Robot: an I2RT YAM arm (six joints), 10 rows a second.
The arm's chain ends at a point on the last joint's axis. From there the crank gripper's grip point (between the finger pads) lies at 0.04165 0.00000 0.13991 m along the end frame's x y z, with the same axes.
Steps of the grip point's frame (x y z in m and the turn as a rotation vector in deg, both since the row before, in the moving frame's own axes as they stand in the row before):
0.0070, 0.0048, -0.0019, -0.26, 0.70, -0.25
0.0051, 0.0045, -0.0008, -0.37, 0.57, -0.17
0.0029, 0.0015, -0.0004, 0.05, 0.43, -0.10
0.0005, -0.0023, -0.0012, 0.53, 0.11, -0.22
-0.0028, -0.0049, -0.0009, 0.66, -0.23, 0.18
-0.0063, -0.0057, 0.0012, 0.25, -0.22, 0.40
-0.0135, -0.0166, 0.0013, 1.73, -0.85, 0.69
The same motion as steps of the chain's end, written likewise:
0.0053, 0.0044, -0.0014, -0.26, 0.70, -0.25
0.0037, 0.0037, -0.0004, -0.37, 0.57, -0.17
0.0019, 0.0017, -0.0001, 0.05, 0.43, -0.10
0.0002, -0.0008, -0.0011, 0.53, 0.11, -0.22
-0.0022, -0.0034, -0.0011, 0.66, -0.23, 0.18
-0.0058, -0.0054, 0.0010, 0.25, -0.22, 0.40
-0.0114, -0.0129, 0.0008, 1.73, -0.85, 0.69

